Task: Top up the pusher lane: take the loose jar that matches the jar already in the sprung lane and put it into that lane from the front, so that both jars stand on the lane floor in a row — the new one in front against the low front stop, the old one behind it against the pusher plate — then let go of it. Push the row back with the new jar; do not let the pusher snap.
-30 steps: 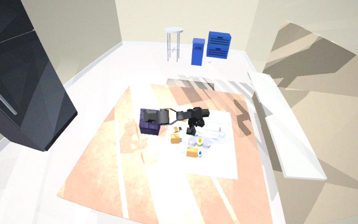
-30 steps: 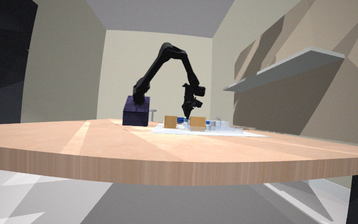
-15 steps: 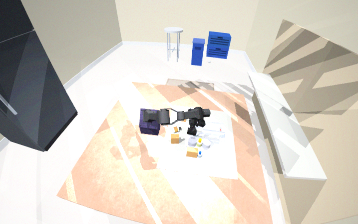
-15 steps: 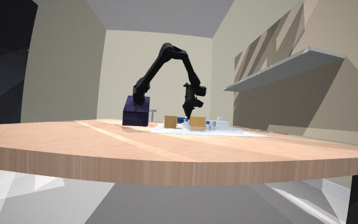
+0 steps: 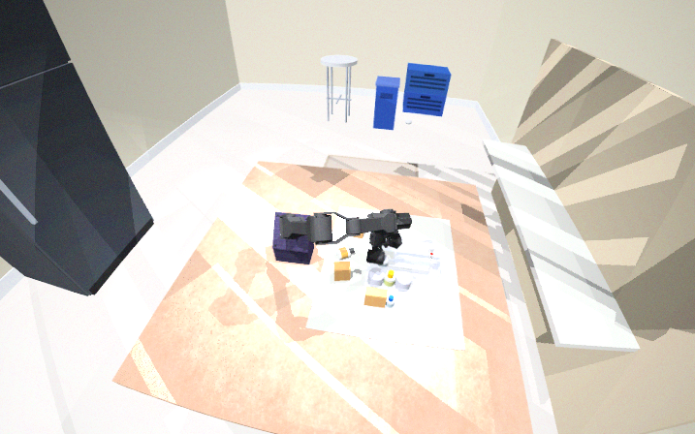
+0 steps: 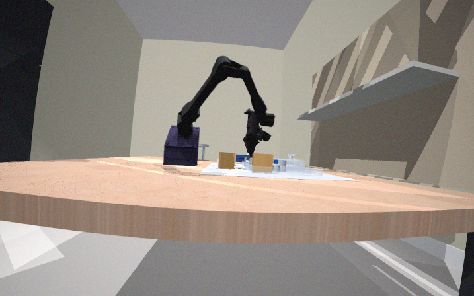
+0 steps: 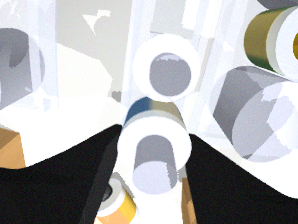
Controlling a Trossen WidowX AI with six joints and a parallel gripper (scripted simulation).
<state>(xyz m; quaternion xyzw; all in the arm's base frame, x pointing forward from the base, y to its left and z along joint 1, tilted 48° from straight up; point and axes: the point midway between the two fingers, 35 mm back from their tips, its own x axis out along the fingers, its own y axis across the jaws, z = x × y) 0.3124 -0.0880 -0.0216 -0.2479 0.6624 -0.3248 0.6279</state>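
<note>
The clear sprung lane is 15 cm ahead of my gripper tip, 4 cm below it and 1 cm to the left of it. Also, from my gripper tip: wall shelf: 51 cm ahead, 31 cm above, 3 cm to the right; then red-topped thing: 22 cm ahead, 2 cm to the left, 1 cm above.
</note>
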